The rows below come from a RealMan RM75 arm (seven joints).
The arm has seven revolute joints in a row. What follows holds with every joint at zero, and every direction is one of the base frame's.
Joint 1 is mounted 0.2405 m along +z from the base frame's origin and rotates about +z.
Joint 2 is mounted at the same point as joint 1 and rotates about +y.
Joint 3 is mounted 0.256 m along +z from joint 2 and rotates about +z.
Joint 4 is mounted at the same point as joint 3 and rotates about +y.
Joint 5 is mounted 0.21 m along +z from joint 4 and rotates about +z.
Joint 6 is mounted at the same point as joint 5 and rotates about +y.
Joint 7 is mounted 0.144 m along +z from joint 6 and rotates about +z.
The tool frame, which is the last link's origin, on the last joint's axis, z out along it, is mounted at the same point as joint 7; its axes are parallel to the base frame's.
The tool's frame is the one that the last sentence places.
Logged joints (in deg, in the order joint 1, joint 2, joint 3, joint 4, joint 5, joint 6, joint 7), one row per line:
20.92, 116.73, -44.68, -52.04, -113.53, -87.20, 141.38
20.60, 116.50, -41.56, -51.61, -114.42, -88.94, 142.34
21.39, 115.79, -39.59, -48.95, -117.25, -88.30, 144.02
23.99, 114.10, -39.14, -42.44, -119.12, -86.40, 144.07
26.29, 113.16, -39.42, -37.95, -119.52, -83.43, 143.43
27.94, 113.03, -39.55, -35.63, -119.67, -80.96, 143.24
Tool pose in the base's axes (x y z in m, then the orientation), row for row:
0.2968, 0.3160, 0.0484, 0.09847, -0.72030, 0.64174, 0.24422
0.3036, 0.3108, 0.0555, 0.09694, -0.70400, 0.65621, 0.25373
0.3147, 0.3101, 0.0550, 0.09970, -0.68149, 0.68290, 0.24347
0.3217, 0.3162, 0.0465, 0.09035, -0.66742, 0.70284, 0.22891
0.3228, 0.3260, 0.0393, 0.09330, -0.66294, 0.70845, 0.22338
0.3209, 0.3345, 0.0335, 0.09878, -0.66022, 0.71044, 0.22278
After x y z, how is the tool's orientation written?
As a quaternion, w x y z.
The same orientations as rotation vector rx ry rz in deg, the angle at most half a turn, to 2 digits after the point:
-122.11, 108.79, 41.40
-119.45, 111.34, 43.05
-115.44, 115.68, 41.24
-113.68, 119.71, 38.99
-112.72, 120.46, 37.98
-111.90, 120.41, 37.76

